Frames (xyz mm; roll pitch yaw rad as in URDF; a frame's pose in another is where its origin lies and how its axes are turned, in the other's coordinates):
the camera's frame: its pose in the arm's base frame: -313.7 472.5 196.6 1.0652 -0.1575 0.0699
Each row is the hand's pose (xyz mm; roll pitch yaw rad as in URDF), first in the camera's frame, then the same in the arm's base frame.
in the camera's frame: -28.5 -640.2 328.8 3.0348 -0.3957 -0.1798
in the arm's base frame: -237.3 -121.3 -203.8 -2.1434 -0.1852 -0.3684
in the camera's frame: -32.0 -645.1 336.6 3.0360 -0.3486 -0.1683
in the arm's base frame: -240.0 -130.8 -204.8 -2.1465 -0.1736 -0.3208
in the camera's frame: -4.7 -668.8 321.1 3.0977 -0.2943 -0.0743
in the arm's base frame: -208.9 -126.5 -228.4 -2.0731 -0.2291 -0.2305
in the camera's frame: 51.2 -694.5 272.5 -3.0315 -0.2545 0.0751
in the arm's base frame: -148.7 -92.1 -265.1 -1.9076 -0.3411 -0.1278
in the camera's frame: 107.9 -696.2 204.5 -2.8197 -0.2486 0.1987
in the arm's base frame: -91.5 -29.3 -290.2 -1.6885 -0.4468 -0.0665
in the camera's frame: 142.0 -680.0 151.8 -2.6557 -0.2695 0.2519
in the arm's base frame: -59.9 27.0 -296.1 -1.5123 -0.5022 -0.0635
